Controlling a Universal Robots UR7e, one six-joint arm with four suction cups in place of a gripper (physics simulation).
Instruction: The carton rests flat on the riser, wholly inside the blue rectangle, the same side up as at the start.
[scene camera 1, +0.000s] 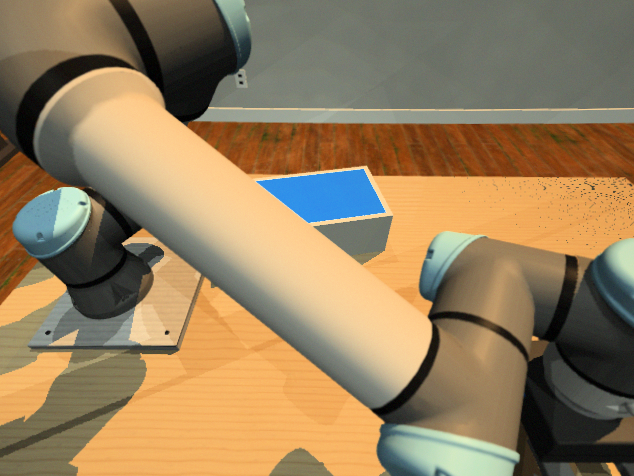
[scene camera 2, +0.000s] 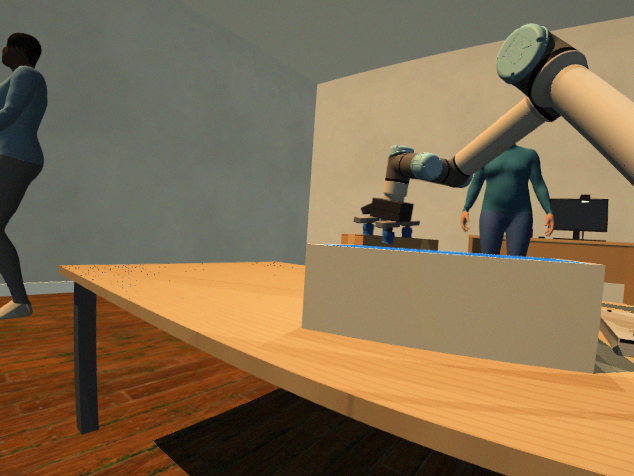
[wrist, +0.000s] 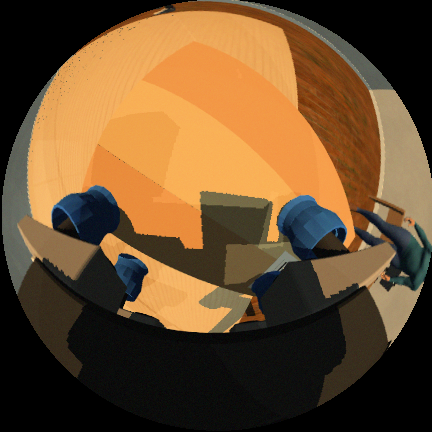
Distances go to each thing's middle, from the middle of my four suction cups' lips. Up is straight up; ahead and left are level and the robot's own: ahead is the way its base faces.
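With the carton (scene camera 2: 347, 239), I find my suction cup 2 cm short of it, 7 cm to the left of it and 8 cm above it. The riser (scene camera 2: 544, 312) is 50 cm to the left of my suction cup, 27 cm behind it and 10 cm below it.
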